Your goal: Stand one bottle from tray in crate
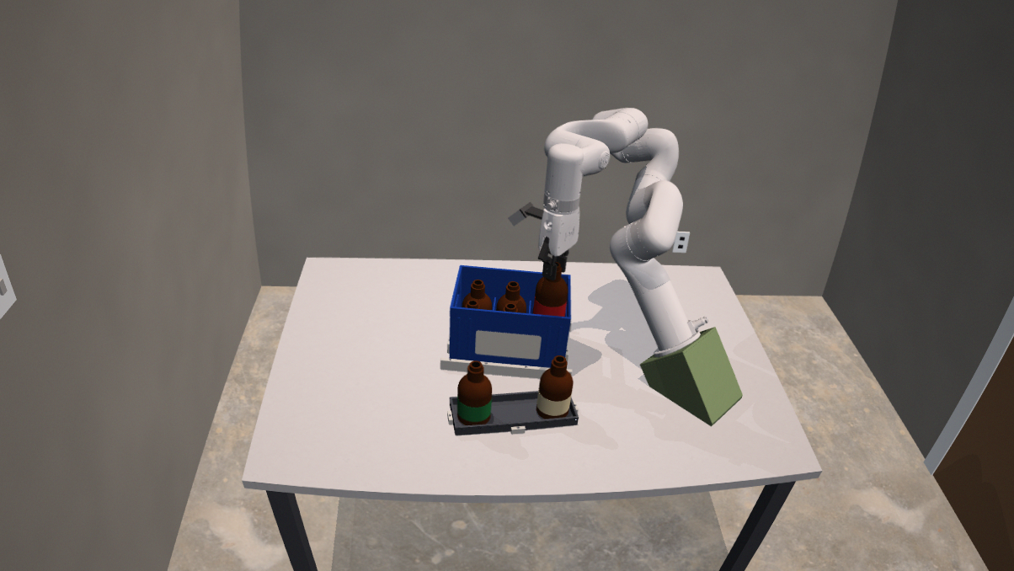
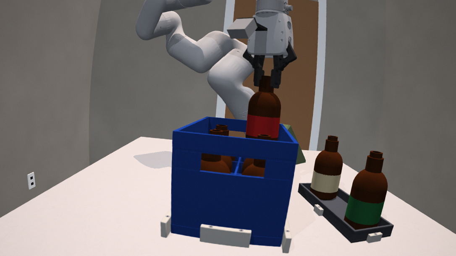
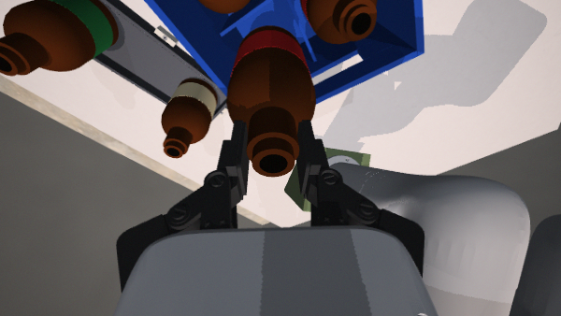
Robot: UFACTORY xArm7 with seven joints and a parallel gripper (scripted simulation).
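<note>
Right now the red-labelled bottle is 70 mm below my hand. Round my hand: blue crate (190 mm below, 70 mm to the right, 70 mm ahead); dark tray (270 mm below, 170 mm to the left, 120 mm ahead).
</note>
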